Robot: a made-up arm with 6 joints.
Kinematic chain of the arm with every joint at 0, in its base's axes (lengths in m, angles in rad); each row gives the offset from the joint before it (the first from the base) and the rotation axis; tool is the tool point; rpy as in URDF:
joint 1: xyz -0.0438 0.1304 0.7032 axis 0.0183 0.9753 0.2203
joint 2: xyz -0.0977 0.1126 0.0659 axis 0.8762 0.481 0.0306
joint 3: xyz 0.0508 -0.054 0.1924 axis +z
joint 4: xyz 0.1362 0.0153 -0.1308 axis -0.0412 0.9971 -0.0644
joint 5: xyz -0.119 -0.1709 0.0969 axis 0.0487 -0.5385 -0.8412
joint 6: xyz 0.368 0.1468 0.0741 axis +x
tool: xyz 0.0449 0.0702 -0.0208 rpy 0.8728 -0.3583 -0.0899
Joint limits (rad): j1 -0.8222..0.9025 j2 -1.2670..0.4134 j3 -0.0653..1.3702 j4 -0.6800..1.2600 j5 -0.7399..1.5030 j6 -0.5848..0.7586
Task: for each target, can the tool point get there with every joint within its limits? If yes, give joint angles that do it. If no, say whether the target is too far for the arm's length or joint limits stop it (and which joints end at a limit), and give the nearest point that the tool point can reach.
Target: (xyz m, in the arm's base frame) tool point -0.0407 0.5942 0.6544
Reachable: yes | joints 0.6510 -0.5365 1.0096 0.4874 -0.1763 -0.0457
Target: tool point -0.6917 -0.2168 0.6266
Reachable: no: joint limits stop it (at a limit: joint 1, joint 3, joint 4, joint 5, joint 6) | nearest point -0.5610 -0.1931 0.8788 | short by 0.285 m
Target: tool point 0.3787 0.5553 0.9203
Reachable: yes | joints 0.1257 -0.0767 0.9207 0.5091 0.5791 0.4868
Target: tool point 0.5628 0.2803 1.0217
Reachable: yes | joints 0.3957 -0.9154 0.2983 1.0849 1.0656 -0.2467
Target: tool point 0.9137 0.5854 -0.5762
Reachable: no: too far | nearest point 0.4655 0.3226 0.2565 | short by 0.982 m
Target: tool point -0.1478 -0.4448 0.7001
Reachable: no: joint limits stop it (at a limit: joint 2, joint 4, joint 5, joint 6) | nearest point -0.2663 -0.3545 0.8841 | short by 0.237 m
